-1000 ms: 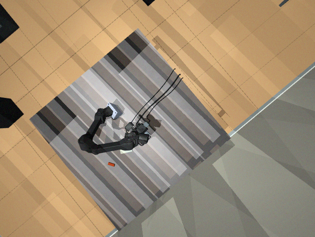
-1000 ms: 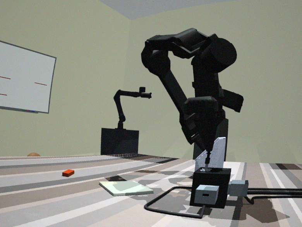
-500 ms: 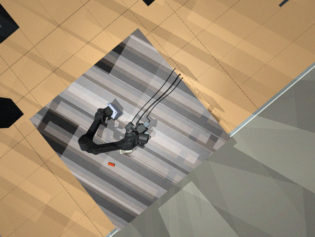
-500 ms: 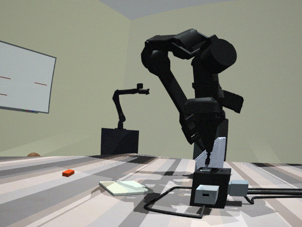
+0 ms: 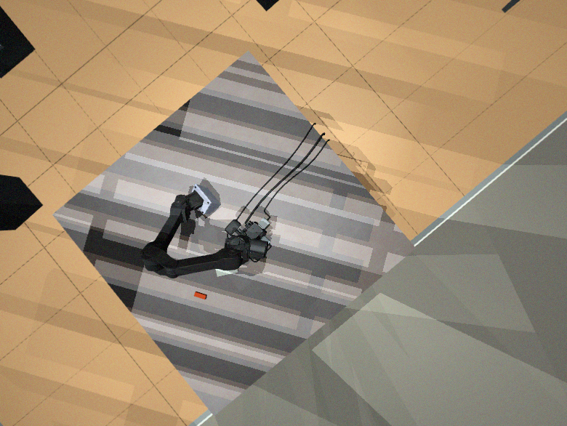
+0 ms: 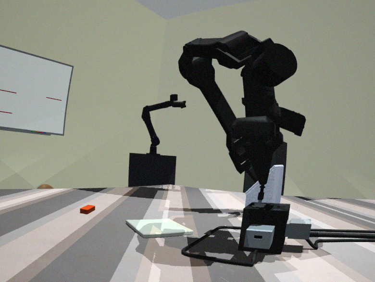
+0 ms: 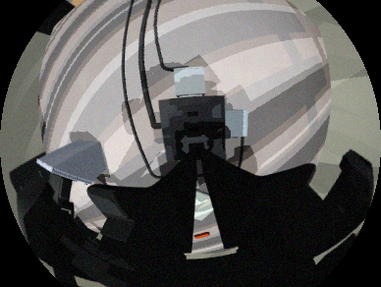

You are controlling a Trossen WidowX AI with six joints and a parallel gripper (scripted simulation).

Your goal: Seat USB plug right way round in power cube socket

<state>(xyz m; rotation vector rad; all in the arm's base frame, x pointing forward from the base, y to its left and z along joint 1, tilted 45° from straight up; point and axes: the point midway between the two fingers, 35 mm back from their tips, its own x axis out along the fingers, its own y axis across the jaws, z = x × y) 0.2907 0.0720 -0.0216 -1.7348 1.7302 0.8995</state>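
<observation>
The USB plug is 2 cm below my gripper tip. From my gripper tip the other things lie so: pale flat pad: 1 cm ahead, 20 cm to the right, 11 cm below; orange block: 5 cm ahead, 40 cm to the right, 11 cm below.
</observation>
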